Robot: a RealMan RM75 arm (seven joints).
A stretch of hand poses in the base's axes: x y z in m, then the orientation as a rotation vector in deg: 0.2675 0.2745 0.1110 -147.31 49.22 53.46; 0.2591 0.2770 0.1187 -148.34 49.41 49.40; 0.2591 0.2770 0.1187 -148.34 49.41 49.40; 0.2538 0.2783 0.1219 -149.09 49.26 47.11; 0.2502 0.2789 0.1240 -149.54 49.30 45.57; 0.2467 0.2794 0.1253 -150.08 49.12 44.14; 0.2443 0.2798 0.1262 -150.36 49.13 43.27; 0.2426 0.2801 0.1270 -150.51 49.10 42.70; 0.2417 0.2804 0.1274 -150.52 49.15 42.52; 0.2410 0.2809 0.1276 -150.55 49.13 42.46; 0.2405 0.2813 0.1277 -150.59 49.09 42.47; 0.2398 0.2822 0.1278 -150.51 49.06 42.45; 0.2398 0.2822 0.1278 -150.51 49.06 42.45
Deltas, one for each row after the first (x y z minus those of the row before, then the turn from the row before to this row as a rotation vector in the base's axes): -0.0084 0.0025 0.0077 -0.74 -2.79 -0.37; 0.0000 0.0000 0.0000 0.00 0.00 0.00; -0.0053 0.0013 0.0032 -0.48 -1.60 0.02; -0.0036 0.0006 0.0021 -0.36 -1.05 -0.08; -0.0035 0.0005 0.0013 -0.35 -1.00 0.10; -0.0024 0.0004 0.0009 -0.23 -0.59 -0.03; -0.0017 0.0003 0.0008 -0.11 -0.39 -0.01; -0.0009 0.0003 0.0004 -0.03 -0.12 -0.05; -0.0007 0.0005 0.0002 -0.02 -0.04 0.01; -0.0005 0.0004 0.0001 -0.02 0.00 0.04; -0.0007 0.0009 0.0001 0.08 -0.02 -0.02; 0.0000 0.0000 0.0000 0.00 0.00 0.00
